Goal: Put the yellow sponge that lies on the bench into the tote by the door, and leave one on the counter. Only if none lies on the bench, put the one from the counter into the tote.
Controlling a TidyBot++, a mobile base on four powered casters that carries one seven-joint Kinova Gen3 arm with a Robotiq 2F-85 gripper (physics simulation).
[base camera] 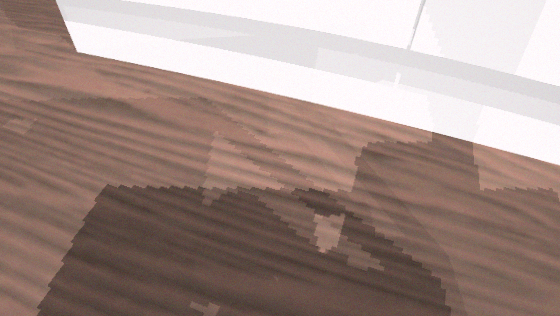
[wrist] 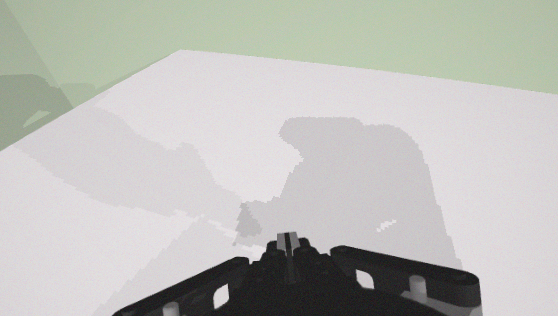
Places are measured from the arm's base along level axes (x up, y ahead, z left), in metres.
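Pixels of known places: gripper, fingertip midpoint: [wrist: 288, 246].
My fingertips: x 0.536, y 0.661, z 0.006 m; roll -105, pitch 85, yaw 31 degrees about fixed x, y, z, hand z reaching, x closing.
Behind a point stands the place of what it marks.
My gripper [wrist: 288, 246] {y 0.661, x 0.536, z 0.006 m} is at the bottom middle of the wrist view, over a pale, flat top surface [wrist: 225, 90] {y 0.947, x 0.514, z 0.092 m}. Its two fingertips meet, so it is shut, with nothing seen between them. The yellow sponge does not show in the wrist view or the base camera view; what lies beneath the gripper's dark body is hidden. The tote does not show in either view.
The pale top has a corner at the upper left and a far edge against a green wall [wrist: 325, 30] {y 1.106, x 0.565, z -0.100 m}. Shadows fall across it. In the base camera view a white cabinet front [base camera: 225, 65] {y 0.571, x -0.361, z 0.085 m} stands on the brown wood floor [base camera: 125, 150] {y 0.412, x -0.396, z 0.214 m}.
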